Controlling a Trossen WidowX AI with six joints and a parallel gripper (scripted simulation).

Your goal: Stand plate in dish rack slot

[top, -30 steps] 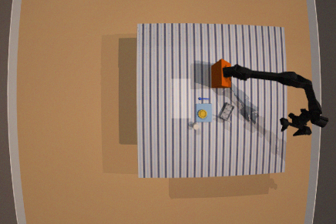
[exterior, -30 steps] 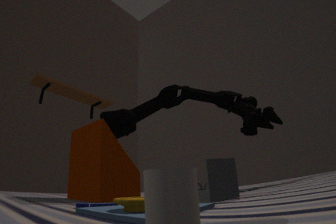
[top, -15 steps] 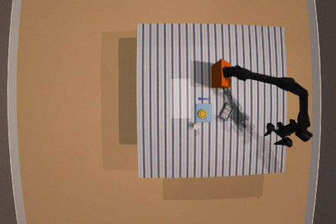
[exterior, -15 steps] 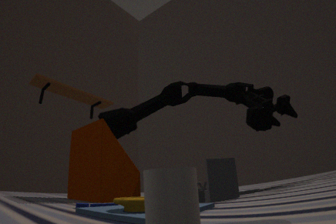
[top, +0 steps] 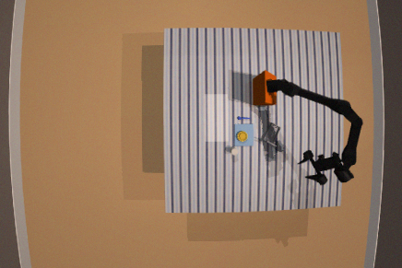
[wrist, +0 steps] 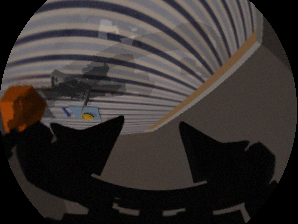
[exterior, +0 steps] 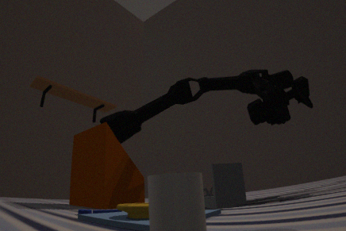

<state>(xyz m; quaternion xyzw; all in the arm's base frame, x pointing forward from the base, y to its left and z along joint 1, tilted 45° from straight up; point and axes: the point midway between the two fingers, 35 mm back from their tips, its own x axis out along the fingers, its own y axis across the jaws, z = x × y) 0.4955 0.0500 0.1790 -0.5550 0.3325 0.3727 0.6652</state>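
The yellow plate lies 230 mm behind my gripper tip, 290 mm to the right of it and 160 mm below it. The rest, counted from my gripper tip: white cup (140 mm behind, 360 mm to the right, 150 mm below); light blue mat (230 mm behind, 280 mm to the right, 170 mm below); grey dish rack (220 mm behind, 90 mm to the right, 150 mm below).
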